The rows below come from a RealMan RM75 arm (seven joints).
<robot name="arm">
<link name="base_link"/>
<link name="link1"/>
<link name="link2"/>
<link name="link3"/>
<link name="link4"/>
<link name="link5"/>
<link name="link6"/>
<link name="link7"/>
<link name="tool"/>
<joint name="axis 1" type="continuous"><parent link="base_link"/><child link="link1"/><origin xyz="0.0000 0.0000 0.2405" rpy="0.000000 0.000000 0.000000"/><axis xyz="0 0 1"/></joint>
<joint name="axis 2" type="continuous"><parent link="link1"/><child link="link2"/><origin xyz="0.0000 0.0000 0.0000" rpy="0.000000 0.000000 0.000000"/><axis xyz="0 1 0"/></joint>
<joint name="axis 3" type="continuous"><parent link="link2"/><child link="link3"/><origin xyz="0.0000 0.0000 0.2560" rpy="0.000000 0.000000 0.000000"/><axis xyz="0 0 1"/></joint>
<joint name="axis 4" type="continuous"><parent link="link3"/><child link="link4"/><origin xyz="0.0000 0.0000 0.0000" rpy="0.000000 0.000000 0.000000"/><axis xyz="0 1 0"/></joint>
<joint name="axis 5" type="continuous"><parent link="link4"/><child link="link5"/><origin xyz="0.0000 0.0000 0.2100" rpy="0.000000 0.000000 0.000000"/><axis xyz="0 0 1"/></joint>
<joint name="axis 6" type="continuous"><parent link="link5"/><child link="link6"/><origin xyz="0.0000 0.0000 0.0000" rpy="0.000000 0.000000 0.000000"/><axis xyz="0 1 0"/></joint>
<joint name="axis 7" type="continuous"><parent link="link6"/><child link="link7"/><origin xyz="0.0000 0.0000 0.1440" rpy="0.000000 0.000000 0.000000"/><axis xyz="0 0 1"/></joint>
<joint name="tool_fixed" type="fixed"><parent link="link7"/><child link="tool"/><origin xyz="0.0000 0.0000 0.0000" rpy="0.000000 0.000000 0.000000"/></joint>
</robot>
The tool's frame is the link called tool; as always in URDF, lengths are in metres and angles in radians. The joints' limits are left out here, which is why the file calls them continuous.
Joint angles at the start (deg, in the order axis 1, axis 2, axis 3, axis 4, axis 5, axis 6, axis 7):
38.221, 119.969, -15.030, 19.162, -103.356, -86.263, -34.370
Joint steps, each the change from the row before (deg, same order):
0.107, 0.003, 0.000, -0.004, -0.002, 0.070, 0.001
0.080, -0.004, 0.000, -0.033, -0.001, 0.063, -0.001
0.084, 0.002, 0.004, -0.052, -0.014, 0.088, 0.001
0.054, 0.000, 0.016, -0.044, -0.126, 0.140, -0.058
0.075, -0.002, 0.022, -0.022, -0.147, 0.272, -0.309
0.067, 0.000, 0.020, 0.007, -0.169, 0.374, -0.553
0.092, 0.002, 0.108, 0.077, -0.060, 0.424, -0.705
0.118, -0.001, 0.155, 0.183, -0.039, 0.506, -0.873
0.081, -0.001, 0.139, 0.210, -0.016, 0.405, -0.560
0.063, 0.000, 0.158, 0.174, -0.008, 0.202, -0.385
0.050, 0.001, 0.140, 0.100, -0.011, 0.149, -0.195
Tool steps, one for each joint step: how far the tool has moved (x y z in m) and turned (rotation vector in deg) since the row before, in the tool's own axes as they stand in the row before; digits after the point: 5 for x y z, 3 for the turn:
0.00003, -0.00013, 0.00059, -0.071, -0.037, -0.044
0.00015, -0.00020, 0.00039, -0.062, -0.009, -0.070
0.00021, -0.00018, 0.00042, -0.084, 0.004, -0.083
0.00019, 0.00017, 0.00027, -0.186, 0.012, -0.132
0.00036, 0.00039, 0.00040, -0.276, 0.088, -0.375
0.00046, 0.00069, 0.00039, -0.351, 0.156, -0.588
0.00056, 0.00045, 0.00069, -0.210, 0.242, -0.673
0.00048, 0.00061, 0.00097, -0.200, 0.284, -0.750
0.00024, 0.00062, 0.00078, -0.130, 0.234, -0.393
-0.00004, 0.00020, 0.00068, 0.017, 0.107, -0.242
0.00006, 0.00002, 0.00053, 0.028, 0.086, -0.118

